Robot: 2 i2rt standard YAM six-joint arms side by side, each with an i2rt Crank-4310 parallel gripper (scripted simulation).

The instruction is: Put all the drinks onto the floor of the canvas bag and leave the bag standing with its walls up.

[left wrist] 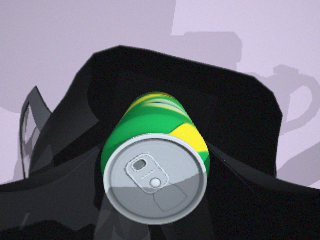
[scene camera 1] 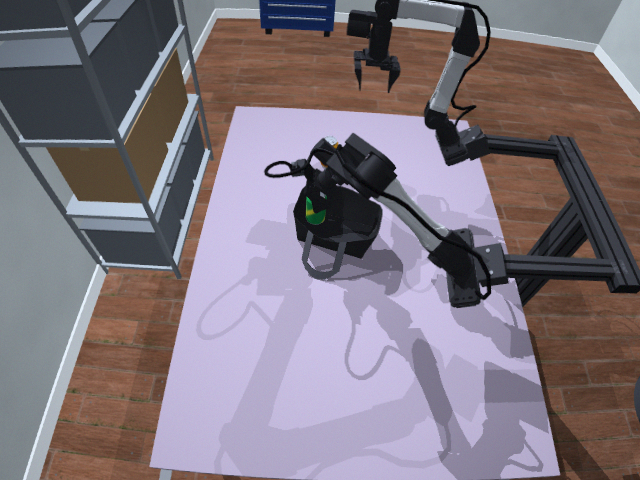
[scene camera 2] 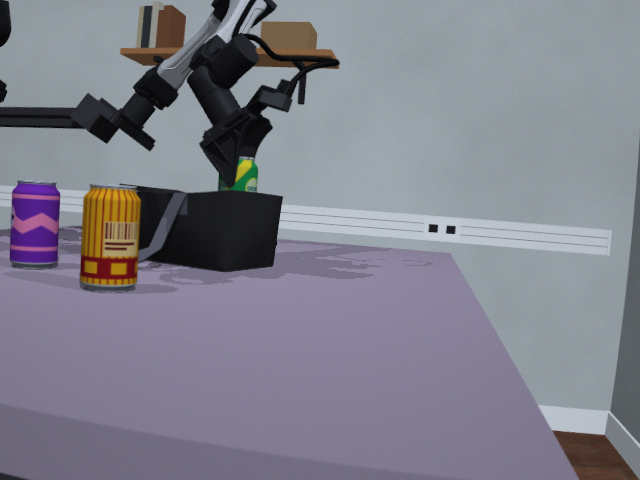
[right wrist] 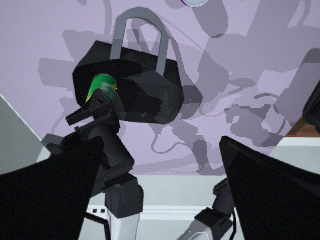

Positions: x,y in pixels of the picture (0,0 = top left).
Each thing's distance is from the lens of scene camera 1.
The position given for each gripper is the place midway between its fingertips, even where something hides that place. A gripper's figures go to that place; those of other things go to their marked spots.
left gripper (scene camera 1: 315,204): 132 cm
right gripper (scene camera 1: 374,91): 132 cm
black canvas bag (scene camera 1: 347,204): 144 cm
